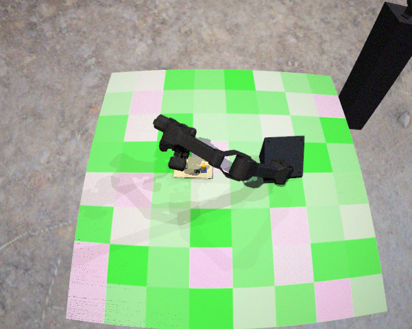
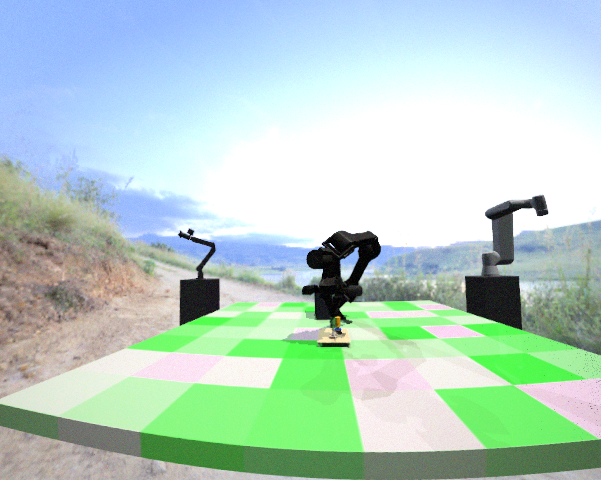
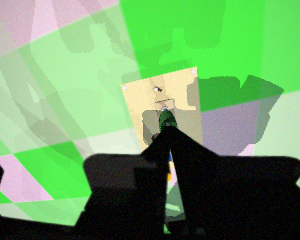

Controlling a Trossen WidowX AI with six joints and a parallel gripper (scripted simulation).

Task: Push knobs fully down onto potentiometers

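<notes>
My gripper tip is now 1 cm above the green knob. The rest, counted from my gripper tip: orange knob 8 cm behind, 2 cm to the left, 3 cm below.
</notes>
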